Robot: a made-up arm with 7 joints.
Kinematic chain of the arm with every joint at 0, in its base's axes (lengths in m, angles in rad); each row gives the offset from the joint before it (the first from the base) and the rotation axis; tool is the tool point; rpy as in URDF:
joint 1: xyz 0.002 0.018 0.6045 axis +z
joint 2: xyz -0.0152 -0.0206 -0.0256 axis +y
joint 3: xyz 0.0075 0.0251 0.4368 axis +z
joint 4: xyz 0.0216 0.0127 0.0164 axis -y
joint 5: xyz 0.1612 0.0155 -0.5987 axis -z
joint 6: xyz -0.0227 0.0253 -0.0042 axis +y
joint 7: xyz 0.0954 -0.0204 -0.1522 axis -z
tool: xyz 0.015 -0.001 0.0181 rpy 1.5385 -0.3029 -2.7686
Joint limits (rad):
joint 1: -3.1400..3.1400
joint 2: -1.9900..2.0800
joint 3: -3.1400..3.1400
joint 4: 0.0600..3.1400
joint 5: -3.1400..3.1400
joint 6: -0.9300..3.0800
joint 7: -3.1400..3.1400
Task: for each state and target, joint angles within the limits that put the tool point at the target. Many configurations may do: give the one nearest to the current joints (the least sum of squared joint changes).
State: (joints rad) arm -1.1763 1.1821 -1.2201 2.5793 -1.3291 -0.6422 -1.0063
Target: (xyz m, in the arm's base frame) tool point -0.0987 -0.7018 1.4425
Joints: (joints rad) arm -1.4224 0.4970 -1.3906 2.5441 -1.3173 -0.5745 -1.0124
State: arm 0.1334 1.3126 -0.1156 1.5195 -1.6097 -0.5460 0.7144
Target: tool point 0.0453 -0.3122 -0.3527
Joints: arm -0.4814 2.0800 -0.5346 1.5825 -1.5095 -0.0764 0.7273
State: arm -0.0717 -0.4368 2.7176 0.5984 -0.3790 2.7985 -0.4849
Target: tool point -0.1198 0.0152 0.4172
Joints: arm 0.1036 -0.6461 3.0015 0.3561 -0.0981 2.6010 -0.5005
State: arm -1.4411 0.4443 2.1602 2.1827 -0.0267 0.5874 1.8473
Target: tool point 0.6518 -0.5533 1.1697
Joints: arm -1.7045 0.8846 1.7555 1.8228 -0.0446 0.7258 1.8636
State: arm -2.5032 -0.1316 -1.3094 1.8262 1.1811 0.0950 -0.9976
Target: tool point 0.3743 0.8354 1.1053
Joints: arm -2.9088 -0.5694 -1.7522 1.6733 1.2279 -0.0002 -0.9878
